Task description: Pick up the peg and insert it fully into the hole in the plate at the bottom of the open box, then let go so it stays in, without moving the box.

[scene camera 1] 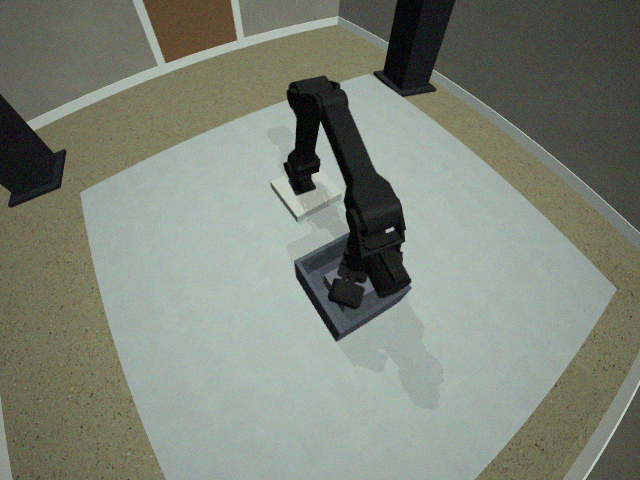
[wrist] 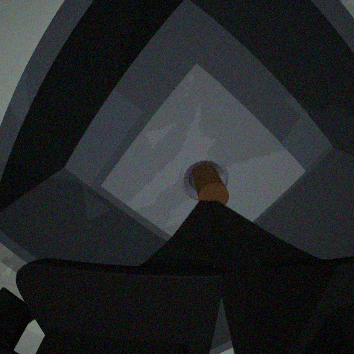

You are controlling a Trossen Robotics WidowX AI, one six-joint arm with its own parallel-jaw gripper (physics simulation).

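Places are measured from the arm's base along level axes (x ahead, y left, z up), in metres.
Pixels of known places: gripper, fingertip midpoint: (scene camera 1: 350,275) (wrist: 206,209); arm's base, link origin: (scene camera 1: 302,184) (wrist: 15,306).
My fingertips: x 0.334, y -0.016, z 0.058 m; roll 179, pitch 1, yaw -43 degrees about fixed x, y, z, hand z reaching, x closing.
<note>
For each thing: its middle in the pictures, then the offset to it from my fingertips. "*": a spot on its surface instead. Level surfaces: height alone.
- orange-brown peg, body centre: (wrist: 202,169) dx +0.004, dy +0.003, dz -0.040 m
- hole, surface spot: (wrist: 186,183) * dx -0.006, dy +0.007, dz -0.028 m
- light grey plate, body centre: (wrist: 200,165) (scene camera 1: 349,284) dx +0.003, dy +0.002, dz -0.053 m
- open blue-grey box, body centre: (wrist: 202,172) (scene camera 1: 350,282) dx +0.003, dy +0.002, dz -0.038 m
- pale mat, surface height: dz -0.087 m
The orange-brown peg (wrist: 212,191) stands steeply at the hole (wrist: 186,183) in the light grey plate (wrist: 185,110) (scene camera 1: 368,285). Its near end shows right at the fingertips and its far end lies within the hole's outline. How deep it sits I cannot tell. My gripper (wrist: 206,209) (scene camera 1: 351,295) reaches down into the open blue-grey box (scene camera 1: 316,300) (wrist: 186,35), with its fingers closed on the peg. The fingers hide part of the peg in the wrist view. The peg does not show in the scene view, where the gripper's black parts cover much of the plate.
The box walls stand close around the gripper on all sides. The arm's white base plate (scene camera 1: 289,198) lies behind the box on the pale mat (scene camera 1: 217,361). Dark pillars (scene camera 1: 413,41) (scene camera 1: 25,155) stand beyond the mat at the back right and left.
</note>
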